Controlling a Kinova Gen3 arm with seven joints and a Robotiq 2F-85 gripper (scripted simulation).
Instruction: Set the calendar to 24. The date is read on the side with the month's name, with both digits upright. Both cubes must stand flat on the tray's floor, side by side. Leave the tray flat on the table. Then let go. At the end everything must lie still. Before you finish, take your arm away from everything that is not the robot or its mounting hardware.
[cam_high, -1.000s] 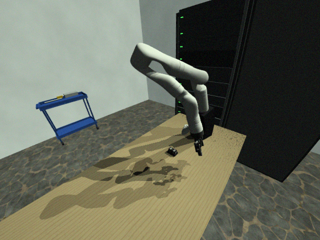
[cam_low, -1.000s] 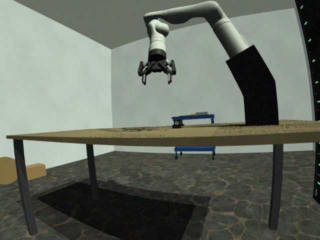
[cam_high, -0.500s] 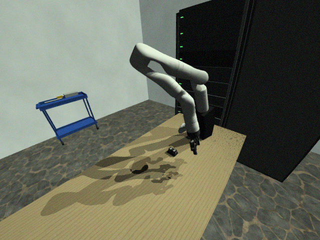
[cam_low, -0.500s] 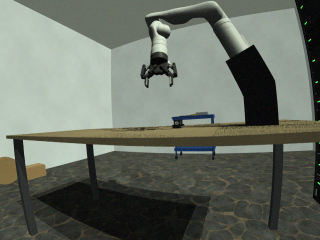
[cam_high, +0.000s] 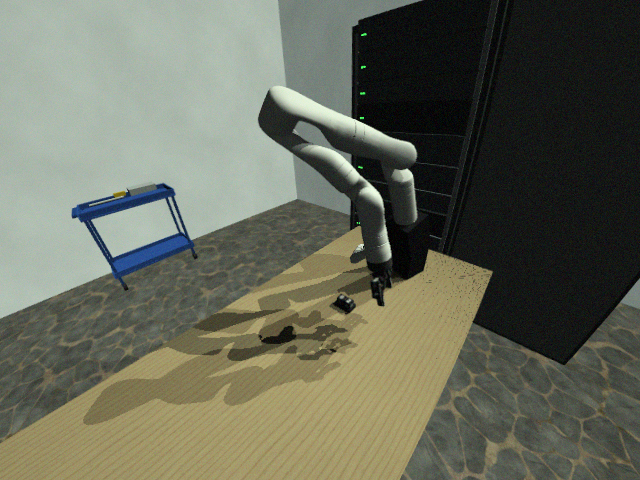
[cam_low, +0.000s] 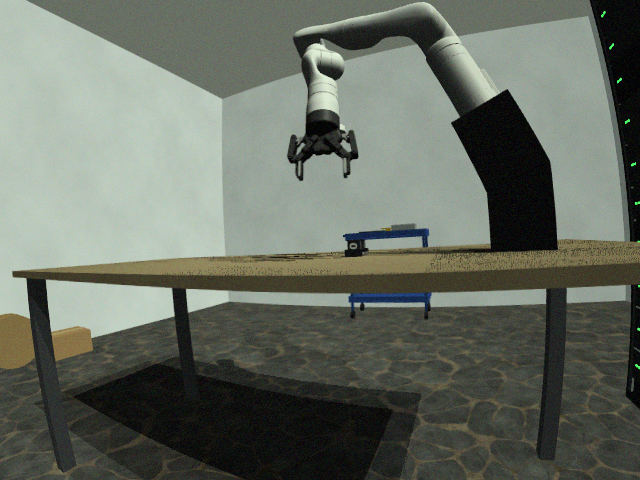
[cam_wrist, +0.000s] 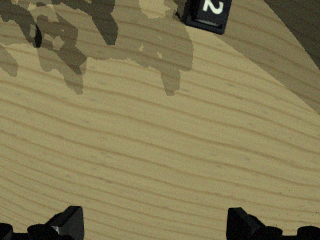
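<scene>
Now: hand 150 mm to the left of the black date cube, 150 mm above it and 40 mm past it. Round my hand: black tray (170 mm below, 160 mm to the right, 40 mm behind); then black cube (180 mm to the right, 150 mm below, 50 mm behind).
</scene>
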